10 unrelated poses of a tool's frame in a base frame.
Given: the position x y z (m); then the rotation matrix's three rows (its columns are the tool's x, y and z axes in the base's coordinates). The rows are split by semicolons.
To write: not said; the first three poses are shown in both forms.
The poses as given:
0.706 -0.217 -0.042; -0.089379 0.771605 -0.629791; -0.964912 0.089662 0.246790; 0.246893 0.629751 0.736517
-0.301 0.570 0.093; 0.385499 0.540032 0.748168; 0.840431 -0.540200 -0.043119; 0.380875 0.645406 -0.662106
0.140 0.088 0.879; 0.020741 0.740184 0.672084; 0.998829 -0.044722 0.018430; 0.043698 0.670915 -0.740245
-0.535 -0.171 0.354; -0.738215 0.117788 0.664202; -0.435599 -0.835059 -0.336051; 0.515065 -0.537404 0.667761
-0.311 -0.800 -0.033; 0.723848 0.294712 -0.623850; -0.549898 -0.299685 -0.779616; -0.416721 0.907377 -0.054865
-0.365 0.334 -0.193; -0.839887 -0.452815 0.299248; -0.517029 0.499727 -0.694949; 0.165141 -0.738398 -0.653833
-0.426 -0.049 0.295; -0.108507 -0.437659 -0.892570; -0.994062 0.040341 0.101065; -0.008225 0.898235 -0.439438
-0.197 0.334 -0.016; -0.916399 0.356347 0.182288; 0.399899 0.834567 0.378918; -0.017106 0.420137 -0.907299
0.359 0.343 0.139; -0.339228 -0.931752 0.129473; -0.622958 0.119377 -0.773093; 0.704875 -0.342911 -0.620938
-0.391 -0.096 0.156; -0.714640 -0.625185 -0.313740; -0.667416 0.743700 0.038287; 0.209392 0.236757 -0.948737
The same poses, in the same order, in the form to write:
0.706 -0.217 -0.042 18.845 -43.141 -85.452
-0.301 0.570 0.093 127.864 68.209 55.786
0.140 0.088 0.879 105.206 101.320 41.703
-0.535 -0.171 0.354 -53.802 39.850 -147.866
-0.311 -0.800 -0.033 96.335 -11.828 -48.231
-0.365 0.334 -0.193 -49.242 151.986 -72.775
-0.426 -0.049 0.295 84.267 -93.482 -58.816
-0.197 0.334 -0.016 34.451 166.651 36.401
0.359 0.343 0.139 86.359 -115.512 61.991
-0.391 -0.096 0.156 57.905 -152.627 -12.321

